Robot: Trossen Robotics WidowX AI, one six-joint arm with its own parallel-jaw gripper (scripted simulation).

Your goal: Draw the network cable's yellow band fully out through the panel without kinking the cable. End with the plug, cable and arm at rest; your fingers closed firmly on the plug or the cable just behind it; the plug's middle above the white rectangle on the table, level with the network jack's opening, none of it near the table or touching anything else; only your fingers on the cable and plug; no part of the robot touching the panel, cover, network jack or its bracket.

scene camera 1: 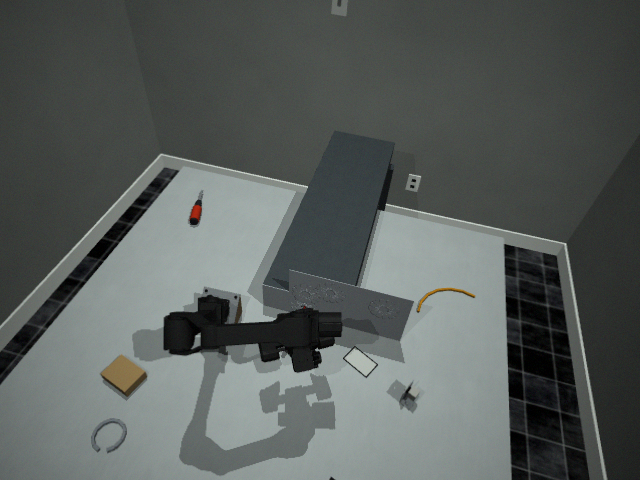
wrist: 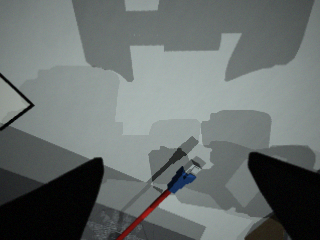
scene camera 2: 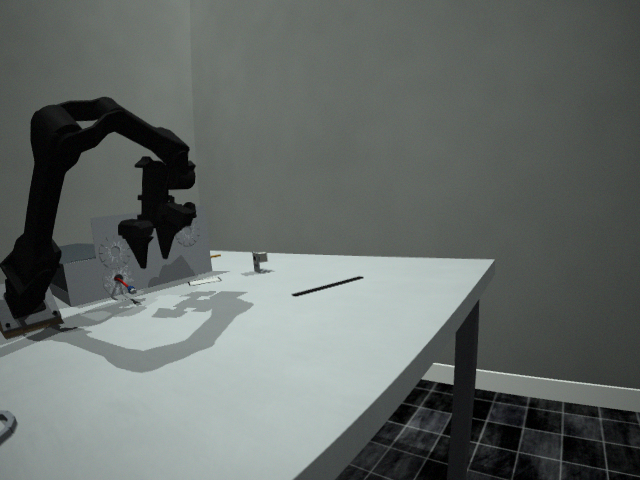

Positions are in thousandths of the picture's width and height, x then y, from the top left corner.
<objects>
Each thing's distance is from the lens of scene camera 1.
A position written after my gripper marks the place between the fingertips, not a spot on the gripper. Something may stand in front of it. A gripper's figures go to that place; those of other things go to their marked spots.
my gripper (scene camera 1: 462, 734): 122 cm
cardboard block (scene camera 1: 195, 782): 132 cm
</objects>
